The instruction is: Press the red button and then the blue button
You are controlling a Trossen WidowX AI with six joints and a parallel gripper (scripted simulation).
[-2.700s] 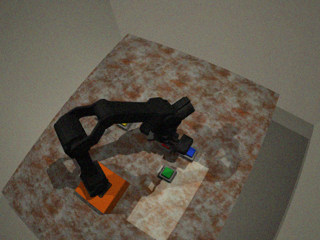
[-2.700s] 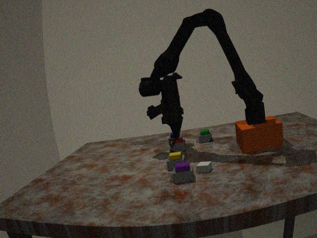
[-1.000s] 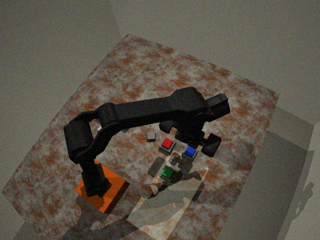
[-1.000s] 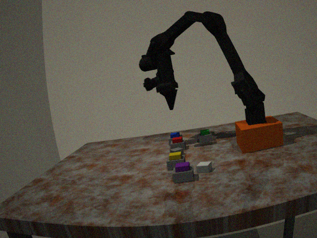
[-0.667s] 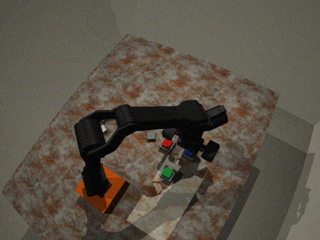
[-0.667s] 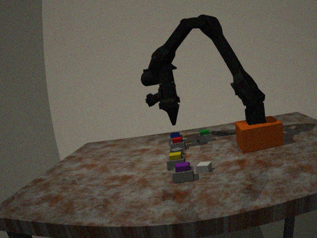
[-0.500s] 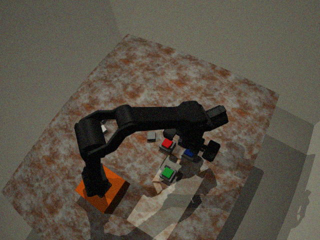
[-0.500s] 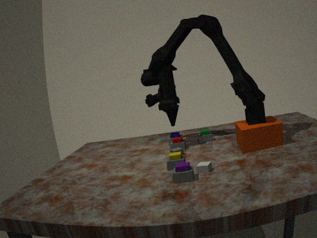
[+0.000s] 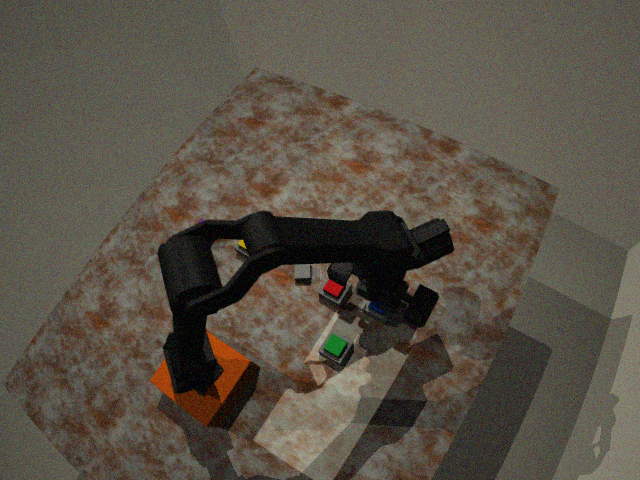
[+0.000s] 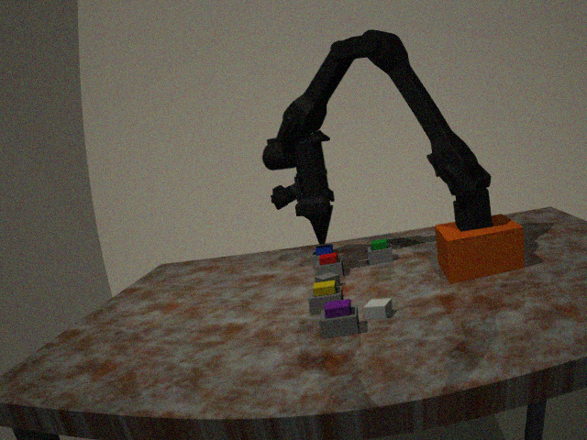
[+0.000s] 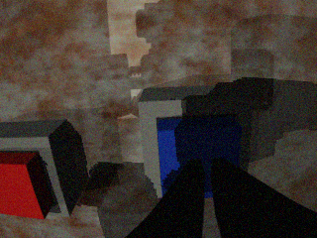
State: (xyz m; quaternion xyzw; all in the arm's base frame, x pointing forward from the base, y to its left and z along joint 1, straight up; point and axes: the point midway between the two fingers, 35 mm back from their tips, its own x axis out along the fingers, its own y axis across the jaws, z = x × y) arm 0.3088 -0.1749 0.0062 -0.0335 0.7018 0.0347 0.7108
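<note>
Right now the blue button is 1 cm below my gripper tip. Round my gripper tip: green button 12 cm behind, 2 cm to the left, 1 cm below; red button 3 cm behind, 9 cm to the left, 1 cm below; yellow button 5 cm behind, 30 cm to the left, 1 cm below.
</note>
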